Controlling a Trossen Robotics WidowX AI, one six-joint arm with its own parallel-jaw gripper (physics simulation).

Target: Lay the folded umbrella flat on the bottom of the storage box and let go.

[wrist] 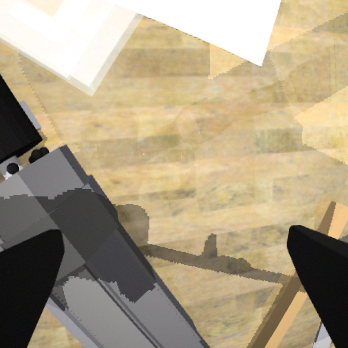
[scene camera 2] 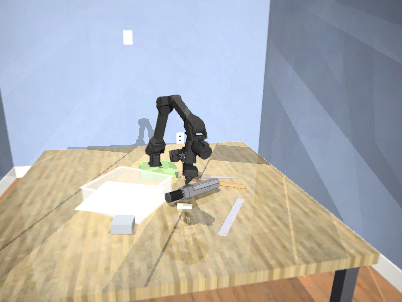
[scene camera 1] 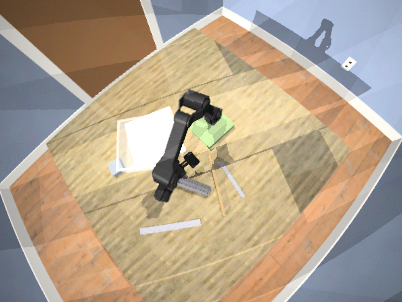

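Pixels of known places: gripper, between the fingertips: (wrist: 176,239) (scene camera 2: 185,178); arm's base, origin of its link: (scene camera 2: 155,164) (scene camera 1: 212,118).
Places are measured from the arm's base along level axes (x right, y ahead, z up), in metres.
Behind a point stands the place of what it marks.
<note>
The folded umbrella (scene camera 1: 196,186) @(x -0.167, y 0.321, z 0.018 m) (scene camera 2: 202,188) @(x -0.135, y 0.360, z 0.003 m) (wrist: 100,245) @(x -0.074, y 0.335, z 0.017 m), grey with a black handle, lies on the table beside the storage box, outside it. Part of it is hidden under the arm in scene camera 1. The storage box (scene camera 1: 119,142) @(x 0.270, y 0.411, z 0.049 m) (scene camera 2: 154,178) @(x 0.058, y 0.274, z 0.039 m) (wrist: 89,86) @(x -0.004, y 0.325, z -0.009 m) is translucent, with a white sheet (scene camera 1: 149,137) @(x 0.205, y 0.288, z -0.029 m) (scene camera 2: 112,198) (wrist: 227,22) lying across it. My gripper (scene camera 2: 189,179) @(x -0.072, y 0.304, z 0.035 m) (wrist: 176,239) @(x -0.072, y 0.304, z 0.035 m) is open and empty, low over the umbrella's side. In the wrist view the left finger overlaps the grey body and the right finger is clear of it. The fingertips are hidden in scene camera 1.
A wooden stick (scene camera 1: 218,186) @(x -0.247, y 0.257, z -0.021 m) (scene camera 2: 233,185) @(x -0.306, y 0.315, z -0.025 m) (wrist: 292,306) @(x -0.182, y 0.217, z -0.021 m) and a pale strip (scene camera 1: 232,180) @(x -0.278, y 0.186, z -0.031 m) lie past the umbrella. Another pale strip (scene camera 1: 170,226) @(x -0.191, y 0.547, z -0.031 m) (scene camera 2: 231,217) @(x -0.178, y 0.570, z -0.031 m) lies apart. A small white piece (scene camera 2: 184,206) @(x -0.027, y 0.446, z -0.023 m) lies near the umbrella. A blue-grey block (scene camera 1: 115,168) @(x 0.214, y 0.528, z 0.002 m) (scene camera 2: 123,225) @(x 0.223, y 0.556, z 0.000 m) stands by the box. The arm's base is on a green slab (scene camera 1: 210,135) @(x -0.054, y 0.082, z 0.000 m).
</note>
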